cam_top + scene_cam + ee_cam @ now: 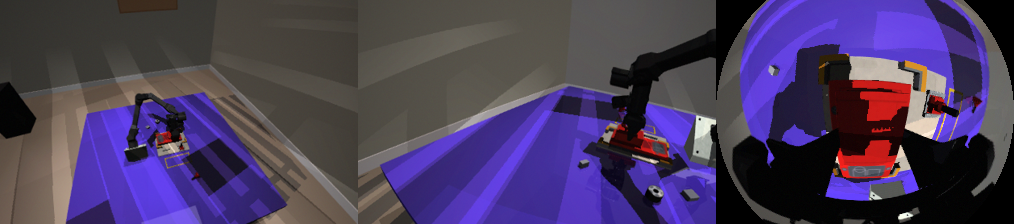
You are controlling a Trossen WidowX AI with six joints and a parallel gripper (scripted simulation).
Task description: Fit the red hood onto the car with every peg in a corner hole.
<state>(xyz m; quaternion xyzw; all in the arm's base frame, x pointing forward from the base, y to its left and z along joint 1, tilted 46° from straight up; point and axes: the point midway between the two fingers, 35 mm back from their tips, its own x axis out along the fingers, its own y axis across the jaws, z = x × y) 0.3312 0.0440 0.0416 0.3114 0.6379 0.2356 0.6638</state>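
Now: the hood right at my gripper tip. The rest, counted from my gripper tip: jig (3 cm below, 3 cm behind, 2 cm to the right).
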